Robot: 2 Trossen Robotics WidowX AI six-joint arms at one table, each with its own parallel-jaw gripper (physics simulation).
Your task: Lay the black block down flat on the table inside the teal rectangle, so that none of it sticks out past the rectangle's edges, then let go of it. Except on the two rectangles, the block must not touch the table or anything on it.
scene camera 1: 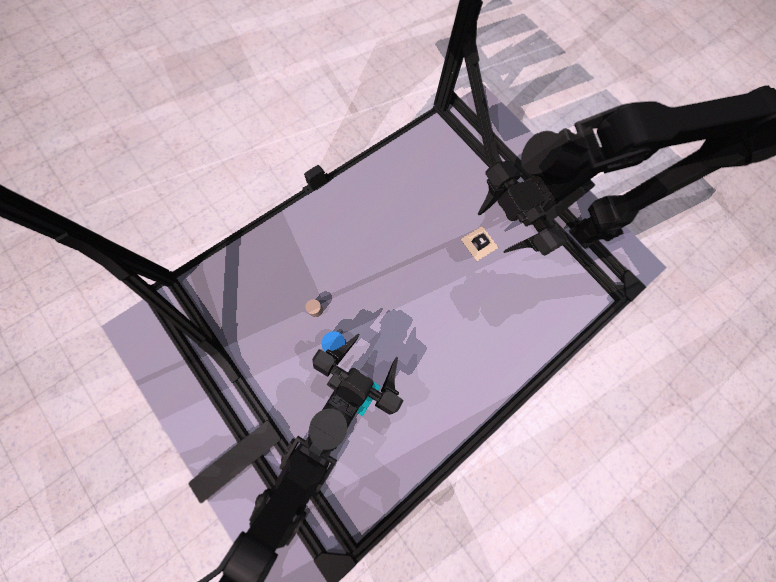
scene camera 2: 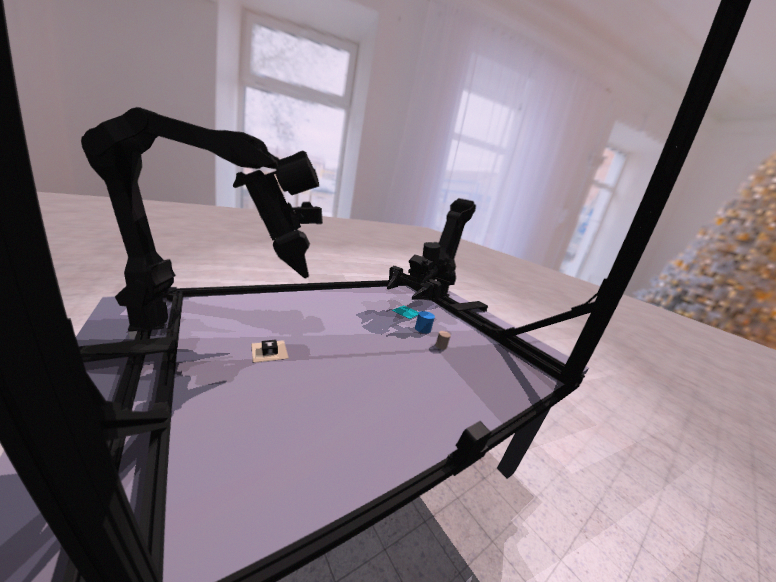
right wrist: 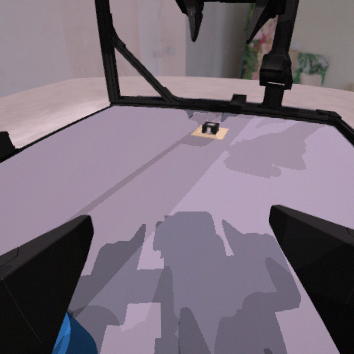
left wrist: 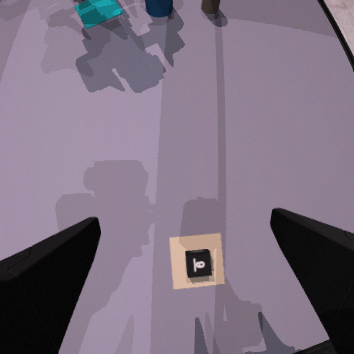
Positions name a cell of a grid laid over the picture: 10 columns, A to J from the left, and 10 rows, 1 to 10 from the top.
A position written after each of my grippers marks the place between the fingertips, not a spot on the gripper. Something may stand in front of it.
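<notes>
In scene camera 1 I see my left gripper (scene camera 1: G4), which is open and holds nothing. My right gripper (scene camera 1: E6) is open there too, and my right gripper holds nothing. Scene camera 2 shows me my left gripper (scene camera 2: D5) as well as my right gripper (scene camera 2: F6). In the left wrist view I find my left gripper (left wrist: F7) and also a tan rectangle (left wrist: G7), and the right wrist view shows my right gripper (right wrist: F7).
</notes>
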